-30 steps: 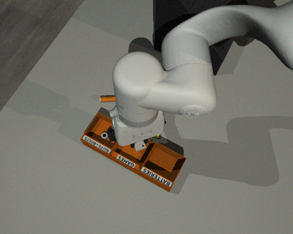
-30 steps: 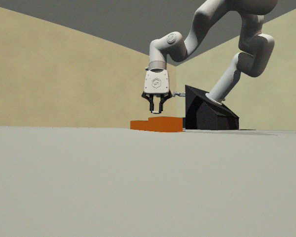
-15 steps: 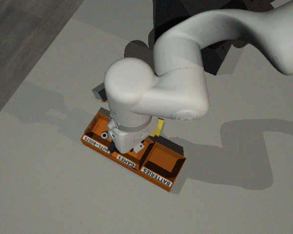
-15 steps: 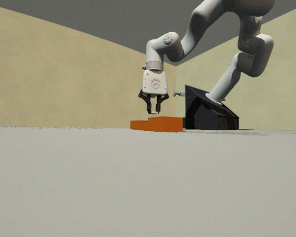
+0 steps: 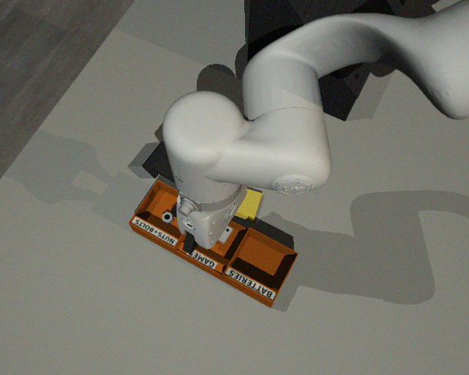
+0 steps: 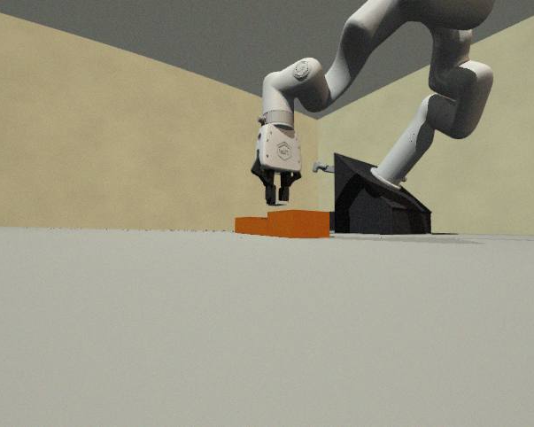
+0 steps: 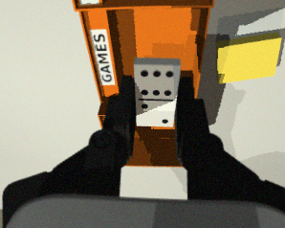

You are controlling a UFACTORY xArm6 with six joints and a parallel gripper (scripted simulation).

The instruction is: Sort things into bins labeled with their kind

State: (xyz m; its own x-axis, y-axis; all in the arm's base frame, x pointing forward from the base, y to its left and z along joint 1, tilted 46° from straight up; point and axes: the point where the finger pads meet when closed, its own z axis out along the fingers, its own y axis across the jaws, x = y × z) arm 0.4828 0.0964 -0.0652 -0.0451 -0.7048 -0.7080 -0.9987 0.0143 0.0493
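Now: the orange battery 90 mm behind my hand, 130 mm to the right of it and 80 mm below it. Also, from my hand: silver nut 90 mm to the right, 80 mm below; then black hex nut 10 mm behind, 80 mm to the right, 70 mm below; then white domino 20 mm below.
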